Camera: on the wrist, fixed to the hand. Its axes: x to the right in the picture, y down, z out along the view.
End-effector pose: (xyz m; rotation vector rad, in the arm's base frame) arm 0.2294 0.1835 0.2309 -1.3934 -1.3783 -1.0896
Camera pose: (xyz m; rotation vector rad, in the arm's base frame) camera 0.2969 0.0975 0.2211 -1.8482 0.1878 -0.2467
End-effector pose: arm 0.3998 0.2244 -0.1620 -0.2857 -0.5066 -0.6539
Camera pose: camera 0.4521 0.2587 -0.2522 -0.7191 0.0537 0.7818
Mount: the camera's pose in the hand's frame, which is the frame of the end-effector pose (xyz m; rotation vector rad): -0.0298 0.0683 -0.0806 -0.2402 0.1657 1.5529
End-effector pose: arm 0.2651 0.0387 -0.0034 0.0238 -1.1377 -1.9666
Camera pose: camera 0.3609 -0.0141 -0.0124 -0.6199 -0.4380 -0.6395
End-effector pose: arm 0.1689 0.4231 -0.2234 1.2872 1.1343 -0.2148
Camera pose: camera 0.1579 0.5000 -0.1459 1.6213 0.0341 1.1441
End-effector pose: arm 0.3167 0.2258 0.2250 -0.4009 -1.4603 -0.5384
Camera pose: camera 0.4210 0.2392 0.1934 -1.4333 -0.5761 0.5171
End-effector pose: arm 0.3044 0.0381 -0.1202 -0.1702 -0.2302 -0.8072
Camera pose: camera 0.3455 0.0861 -0.2100 -0.4225 0.1835 0.7035
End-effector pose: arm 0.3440 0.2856 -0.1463 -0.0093 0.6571 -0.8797
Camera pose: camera 0.3357 0.3718 -0.2138 0.3221 0.6938 0.7004
